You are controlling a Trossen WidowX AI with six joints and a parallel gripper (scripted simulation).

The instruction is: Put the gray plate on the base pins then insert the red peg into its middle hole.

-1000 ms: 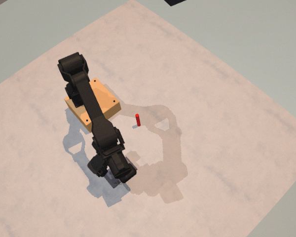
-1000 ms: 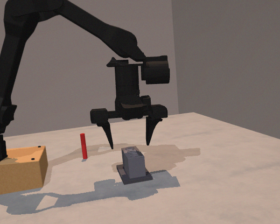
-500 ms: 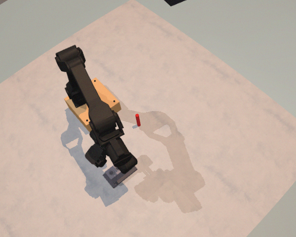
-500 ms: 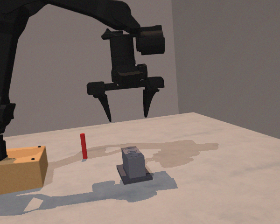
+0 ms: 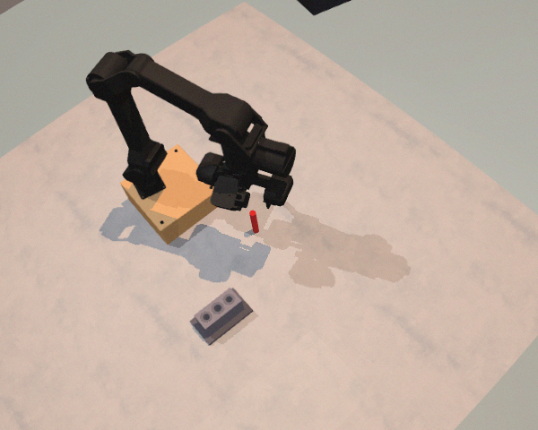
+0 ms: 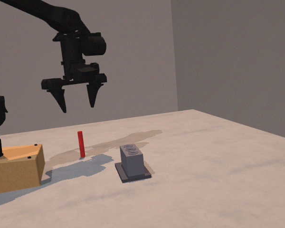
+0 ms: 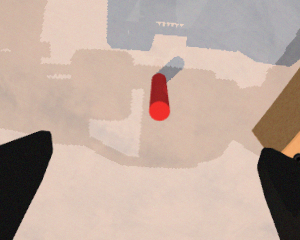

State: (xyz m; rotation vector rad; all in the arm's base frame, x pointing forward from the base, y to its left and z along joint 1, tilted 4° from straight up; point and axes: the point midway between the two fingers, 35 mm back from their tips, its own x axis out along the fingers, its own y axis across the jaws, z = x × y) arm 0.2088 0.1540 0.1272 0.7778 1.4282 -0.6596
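The red peg lies 11 cm below my gripper tip, 1 cm to the left of it and 1 cm behind it. Also, from my gripper tip: dark base (16 cm to the right, 14 cm below, 14 cm ahead); gray plate (16 cm to the right, 14 cm ahead, 10 cm below).
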